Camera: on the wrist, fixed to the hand. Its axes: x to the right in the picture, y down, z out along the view.
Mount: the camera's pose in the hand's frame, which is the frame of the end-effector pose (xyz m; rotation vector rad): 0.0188 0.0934 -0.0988 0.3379 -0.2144 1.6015
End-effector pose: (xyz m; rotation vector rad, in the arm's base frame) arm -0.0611 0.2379 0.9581 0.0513 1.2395 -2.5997
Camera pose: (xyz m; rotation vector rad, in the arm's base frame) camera -0.0639 0.2535 0.8218 0.5441 0.2821 -1.2608
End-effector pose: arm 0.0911 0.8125 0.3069 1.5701 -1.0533 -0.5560
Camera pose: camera 0.1489 0.8490 0.4259 0.4895 -2.1848 0.6022
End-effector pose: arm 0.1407 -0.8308 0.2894 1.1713 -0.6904 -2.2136
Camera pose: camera 0.2361 -0.9294 0.2910 0.1666 -1.4210 -0.8275
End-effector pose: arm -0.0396 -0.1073 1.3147 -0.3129 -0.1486 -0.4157
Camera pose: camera 0.0242 -0.0657 1.2005 -0.0678 -0.1332 1.2228
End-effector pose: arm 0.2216 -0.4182 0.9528 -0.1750 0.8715 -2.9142
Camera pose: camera 0.1949 -0.4448 0.8208 0.1765 0.1890 -1.4248
